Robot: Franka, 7 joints.
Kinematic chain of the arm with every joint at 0, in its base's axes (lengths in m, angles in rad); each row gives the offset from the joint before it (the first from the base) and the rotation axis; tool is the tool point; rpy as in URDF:
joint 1: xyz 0 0 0.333 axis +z
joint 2: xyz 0 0 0 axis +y
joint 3: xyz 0 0 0.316 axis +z
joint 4: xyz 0.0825 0 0 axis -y
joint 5: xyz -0.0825 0 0.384 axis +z
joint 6: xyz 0 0 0 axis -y
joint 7: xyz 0.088 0 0 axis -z
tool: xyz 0 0 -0.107 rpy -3.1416 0 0
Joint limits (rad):
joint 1: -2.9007..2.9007
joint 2: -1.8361..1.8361
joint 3: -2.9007..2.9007
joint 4: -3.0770..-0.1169
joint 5: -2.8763..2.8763
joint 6: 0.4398..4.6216
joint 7: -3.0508..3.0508
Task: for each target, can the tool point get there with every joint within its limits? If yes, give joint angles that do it. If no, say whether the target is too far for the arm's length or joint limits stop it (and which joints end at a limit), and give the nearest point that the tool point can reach.
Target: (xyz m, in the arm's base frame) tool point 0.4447 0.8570 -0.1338
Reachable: no: too far | nearest point 0.3557 0.6856 -0.0404 | short by 0.215 m
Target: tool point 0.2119 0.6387 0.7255
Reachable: yes | joints 2.0025 0.5210 -0.9958 -1.0959 2.1807 2.9715 1.6833
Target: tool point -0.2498 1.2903 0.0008
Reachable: no: too far | nearest point -0.1581 0.8166 0.1228 | short by 0.498 m
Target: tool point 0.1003 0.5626 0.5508
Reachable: yes | joints -0.8079 -0.5641 1.6724 -1.4890 1.0690 0.9705 2.0479
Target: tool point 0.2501 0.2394 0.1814
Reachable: yes | joints -1.0724 1.1682 1.2855 -2.8383 0.1598 2.7170 -2.1912
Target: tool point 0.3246 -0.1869 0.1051
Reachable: yes | joints -2.4446 -0.9873 2.3434 -2.7377 0.4895 3.5654 0.9438
